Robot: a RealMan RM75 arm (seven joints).
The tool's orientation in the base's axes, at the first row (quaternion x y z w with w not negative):
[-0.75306 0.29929 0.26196 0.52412]
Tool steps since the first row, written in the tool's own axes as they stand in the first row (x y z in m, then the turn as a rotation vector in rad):
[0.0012 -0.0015 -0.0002 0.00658 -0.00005 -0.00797]
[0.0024 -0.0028 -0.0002 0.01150 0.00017 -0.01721]
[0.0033 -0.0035 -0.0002 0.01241 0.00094 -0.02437]
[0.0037 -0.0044 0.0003 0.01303 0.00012 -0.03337]
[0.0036 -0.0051 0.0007 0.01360 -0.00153 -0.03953]
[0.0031 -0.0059 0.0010 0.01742 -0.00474 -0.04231]
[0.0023 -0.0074 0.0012 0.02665 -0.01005 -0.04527]
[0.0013 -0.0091 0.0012 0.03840 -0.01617 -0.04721]
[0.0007 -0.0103 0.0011 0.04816 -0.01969 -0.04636]
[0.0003 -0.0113 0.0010 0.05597 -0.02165 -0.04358]
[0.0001 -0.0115 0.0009 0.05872 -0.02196 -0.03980]
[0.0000 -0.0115 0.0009 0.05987 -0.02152 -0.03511]
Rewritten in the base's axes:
[0.0019 0.0000 0.0002 0.00518 -0.00869 -0.00213]
[0.0037 0.0001 0.0001 0.00913 -0.01836 -0.00286]
[0.0048 0.0002 -0.0001 0.00977 -0.02550 -0.00175]
[0.0057 0.0008 0.0001 0.01152 -0.03390 0.00115]
[0.0061 0.0014 0.0005 0.01360 -0.03938 0.00372]
[0.0063 0.0020 0.0012 0.01877 -0.04182 0.00392]
[0.0068 0.0027 0.0027 0.02917 -0.04480 0.00167]
[0.0074 0.0034 0.0045 0.04179 -0.04705 -0.00218]
[0.0079 0.0037 0.0057 0.05095 -0.04701 -0.00713]
[0.0083 0.0040 0.0066 0.05749 -0.04522 -0.01229]
[0.0083 0.0040 0.0069 0.05929 -0.04204 -0.01523]
[0.0083 0.0040 0.0070 0.05937 -0.03793 -0.01779]

